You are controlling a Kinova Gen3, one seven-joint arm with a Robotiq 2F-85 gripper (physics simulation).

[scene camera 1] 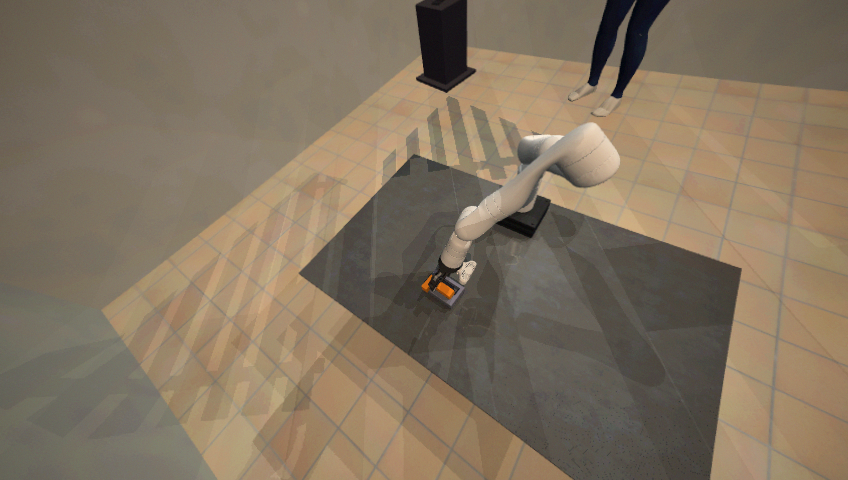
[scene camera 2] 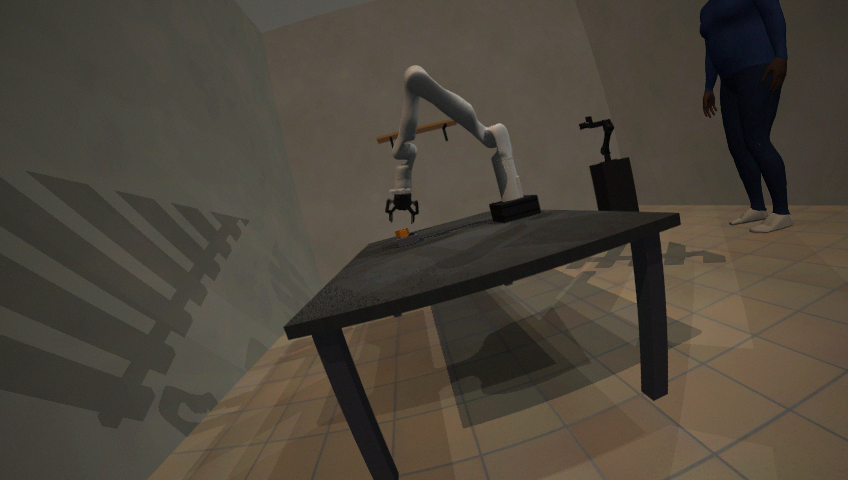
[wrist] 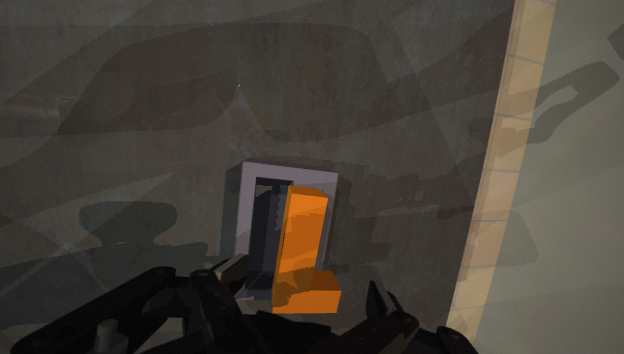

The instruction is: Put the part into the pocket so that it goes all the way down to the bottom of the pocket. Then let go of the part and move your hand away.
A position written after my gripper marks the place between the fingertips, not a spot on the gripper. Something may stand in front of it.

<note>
My gripper (wrist: 306, 281) is open, with nothing in its grasp. Also in view: an orange part (wrist: 297, 288). I also see a grey pocket block (wrist: 264, 184).
</note>
